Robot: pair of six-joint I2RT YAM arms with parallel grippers.
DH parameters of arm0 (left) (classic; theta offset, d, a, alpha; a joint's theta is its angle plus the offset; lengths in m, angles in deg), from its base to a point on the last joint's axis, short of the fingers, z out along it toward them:
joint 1: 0 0.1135 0.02 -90
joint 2: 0 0 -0.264 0
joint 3: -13.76 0 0.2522 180
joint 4: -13.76 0 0.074 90
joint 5: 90 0 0 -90
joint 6: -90 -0.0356 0 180
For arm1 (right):
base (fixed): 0 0 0 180
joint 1: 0 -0.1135 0.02 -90
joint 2: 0 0 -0.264 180
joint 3: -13.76 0 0.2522 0
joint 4: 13.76 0 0.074 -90
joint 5: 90 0 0 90
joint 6: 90 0.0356 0 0
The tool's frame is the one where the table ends.
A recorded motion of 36 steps. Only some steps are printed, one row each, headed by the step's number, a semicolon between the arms.
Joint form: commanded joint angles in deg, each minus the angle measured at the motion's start. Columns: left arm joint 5, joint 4, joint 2, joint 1, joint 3, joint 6; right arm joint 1, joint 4, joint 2, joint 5, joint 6, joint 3.
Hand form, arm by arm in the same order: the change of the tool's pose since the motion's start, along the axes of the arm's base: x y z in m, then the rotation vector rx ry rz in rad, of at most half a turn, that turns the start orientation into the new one. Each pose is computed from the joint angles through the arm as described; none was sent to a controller.
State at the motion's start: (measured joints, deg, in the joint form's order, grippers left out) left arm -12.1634 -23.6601 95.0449 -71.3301 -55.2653 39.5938; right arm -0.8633 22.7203 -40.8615 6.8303 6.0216 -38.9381
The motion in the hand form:
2: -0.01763 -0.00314 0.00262 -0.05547 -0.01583 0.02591; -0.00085 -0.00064 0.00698 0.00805 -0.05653 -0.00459
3: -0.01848 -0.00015 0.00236 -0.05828 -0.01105 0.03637; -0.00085 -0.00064 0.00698 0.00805 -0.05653 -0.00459
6: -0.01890 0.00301 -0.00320 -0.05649 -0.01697 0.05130; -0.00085 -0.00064 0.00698 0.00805 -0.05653 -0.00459
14: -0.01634 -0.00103 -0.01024 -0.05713 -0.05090 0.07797; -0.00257 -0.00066 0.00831 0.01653 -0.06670 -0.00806
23: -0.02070 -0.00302 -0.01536 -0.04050 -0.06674 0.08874; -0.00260 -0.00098 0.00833 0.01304 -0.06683 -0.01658
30: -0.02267 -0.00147 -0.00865 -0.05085 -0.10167 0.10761; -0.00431 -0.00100 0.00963 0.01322 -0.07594 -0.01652
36: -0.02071 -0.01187 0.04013 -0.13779 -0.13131 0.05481; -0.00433 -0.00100 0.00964 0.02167 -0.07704 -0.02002
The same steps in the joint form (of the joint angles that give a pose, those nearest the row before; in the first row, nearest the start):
2: -2.25 2.30 -1.35 -3.46 1.39 4.52; 0.25 -2.24 0.78 -0.15 0.39 -0.17
3: -2.25 2.30 -1.96 -3.46 2.08 5.22; 0.25 -2.24 0.78 -0.15 0.39 -0.17
6: -2.95 3.53 -1.97 -3.46 3.49 5.85; 0.25 -2.24 0.78 -0.15 0.39 -0.17
14: -5.32 5.73 -0.21 -3.46 3.59 6.37; 0.25 -2.24 1.31 -0.15 0.92 -0.17
23: -7.08 5.73 0.84 -4.51 3.59 7.43; 0.25 -2.24 1.31 0.38 0.92 -0.17
30: -9.45 5.21 -0.47 -5.05 3.59 8.05; 0.25 -2.24 1.83 0.38 0.92 -0.17
36: -8.50 1.08 -4.41 -5.05 -2.90 4.63; 0.25 -2.24 1.84 0.38 1.45 -0.17

